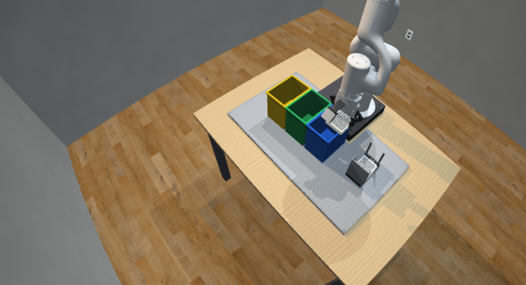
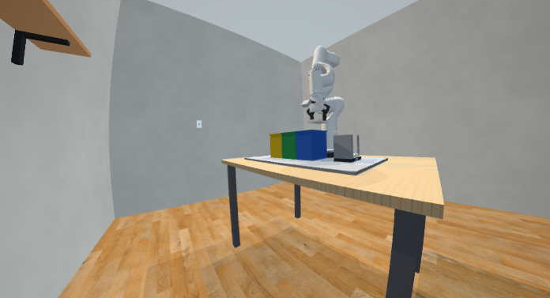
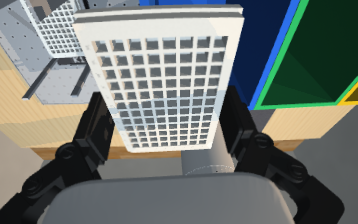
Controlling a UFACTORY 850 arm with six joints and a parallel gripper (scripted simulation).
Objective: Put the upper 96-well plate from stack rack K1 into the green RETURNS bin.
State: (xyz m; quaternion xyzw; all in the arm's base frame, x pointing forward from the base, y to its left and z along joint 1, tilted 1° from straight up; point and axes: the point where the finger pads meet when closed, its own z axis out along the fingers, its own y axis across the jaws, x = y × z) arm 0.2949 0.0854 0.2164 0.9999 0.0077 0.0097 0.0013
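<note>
Now: hand 1 cm short of the green bin, 18 cm to the left of it and 16 cm above it. From my hand the other things lie so: blue bin: 1 cm ahead, 5 cm to the right, 16 cm below; then yellow bin: 2 cm ahead, 31 cm to the right, 16 cm below.
</note>
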